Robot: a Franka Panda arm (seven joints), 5 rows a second.
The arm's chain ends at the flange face. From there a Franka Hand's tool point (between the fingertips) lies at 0.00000 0.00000 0.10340 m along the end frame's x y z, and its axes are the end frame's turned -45 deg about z.
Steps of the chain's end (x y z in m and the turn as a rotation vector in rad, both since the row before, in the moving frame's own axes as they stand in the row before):
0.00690 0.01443 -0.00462 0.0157 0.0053 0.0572
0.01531 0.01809 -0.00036 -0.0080 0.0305 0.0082
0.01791 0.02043 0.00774 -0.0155 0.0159 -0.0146
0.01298 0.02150 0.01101 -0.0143 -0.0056 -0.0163
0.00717 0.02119 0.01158 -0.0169 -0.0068 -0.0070
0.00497 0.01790 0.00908 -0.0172 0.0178 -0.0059
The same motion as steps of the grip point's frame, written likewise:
-0.00377 0.01437 -0.00463 0.0074 0.0148 0.0572
-0.00033 0.02644 -0.00041 -0.0272 0.0159 0.0082
-0.00174 0.02941 0.00771 -0.0222 0.0003 -0.0146
-0.00747 0.02503 0.01100 -0.0062 -0.0141 -0.0163
-0.01164 0.02080 0.01156 -0.0071 -0.0168 -0.0070
-0.00909 0.01873 0.00905 -0.0247 0.0004 -0.0059

